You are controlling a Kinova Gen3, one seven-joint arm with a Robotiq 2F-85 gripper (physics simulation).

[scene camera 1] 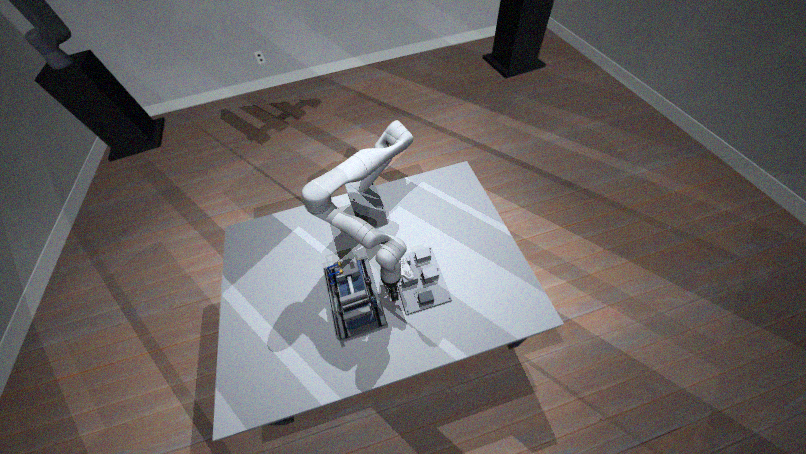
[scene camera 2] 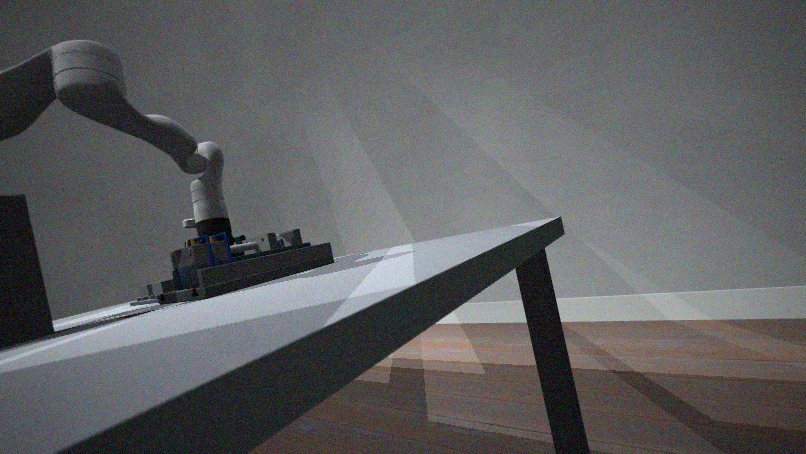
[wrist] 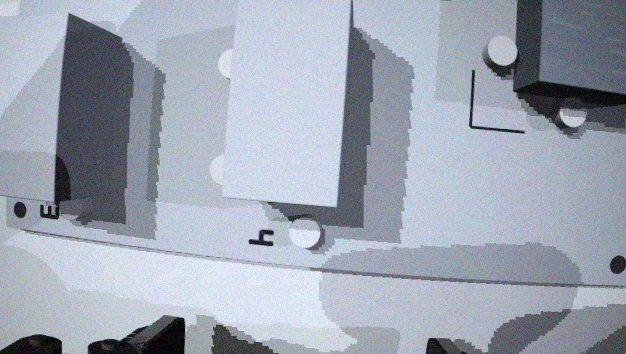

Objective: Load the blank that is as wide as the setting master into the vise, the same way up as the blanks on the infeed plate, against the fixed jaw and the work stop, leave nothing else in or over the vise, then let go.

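Places are measured from the arm's base along level axes (x up, y back, z right), in metres.
Pixels of known places: gripper, between the fingertips: (scene camera 1: 390, 287); arm's base, origin of its link: (scene camera 1: 357, 184).
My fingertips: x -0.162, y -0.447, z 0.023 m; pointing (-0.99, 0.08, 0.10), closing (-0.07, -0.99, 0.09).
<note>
For each thing: its top centre in the pictures, then the offset to it from my fingertips. Level surfaces: height alone.
- darker grey block, centre of its top: (wrist: 601, 3) (scene camera 1: 426, 296) dx +0.016, dy -0.096, dz -0.117 m
- infeed plate, centre of its top: (scene camera 1: 419, 278) dx -0.009, dy -0.005, dz -0.126 m
- vise, centre of its top: (scene camera 2: 245, 237) (scene camera 1: 349, 288) dx +0.082, dy +0.023, dz +0.150 m
- table, height of its surface: dx -0.017 m
My gripper (scene camera 1: 393, 294) (wrist: 306, 345) is open and empty, low between the vise and the infeed plate, just off the plate's edge. A pale blank (scene camera 1: 410, 280) (wrist: 287, 100) stands by round pins near the mark "h". Another pale blank (wrist: 27, 100) stands left of it in the wrist view. A darker grey block (scene camera 1: 425, 297) (wrist: 582, 45), apparently the setting master, sits against pins beside an L-shaped mark. All stand on the infeed plate (scene camera 1: 413, 305) (wrist: 475, 200). The vise (scene camera 1: 352, 295) (scene camera 2: 265, 265) is left of the gripper; its jaw details are too small to read.
Two more pale blanks (scene camera 1: 423, 255) (scene camera 1: 430, 272) stand on the plate's far side from the vise. Blue and yellow parts (scene camera 1: 333, 270) rise at one end of the vise. The arm (scene camera 1: 360, 230) reaches over the table (scene camera 1: 479, 248) from its base.
</note>
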